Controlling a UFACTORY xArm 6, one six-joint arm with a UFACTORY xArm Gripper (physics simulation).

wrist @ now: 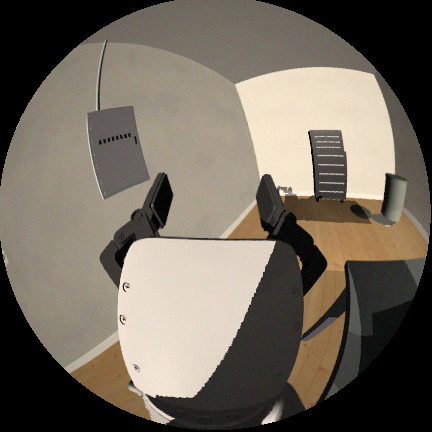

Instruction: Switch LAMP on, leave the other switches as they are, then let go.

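Observation:
My gripper (213,182) is open in the wrist view, its two dark fingers wide apart with no object between them. A switch labelled LAMP does not show in this view, and no other labelled switches can be made out. The gripper points toward the room's walls.
A grey wall box (118,162) with a row of dark slots hangs at the left, a thin pipe (99,80) rising from it. A dark drawer cabinet (330,178) and a grey-green cylinder (395,200) stand on the wooden floor at the right. A dark tabletop (385,300) shows lower right.

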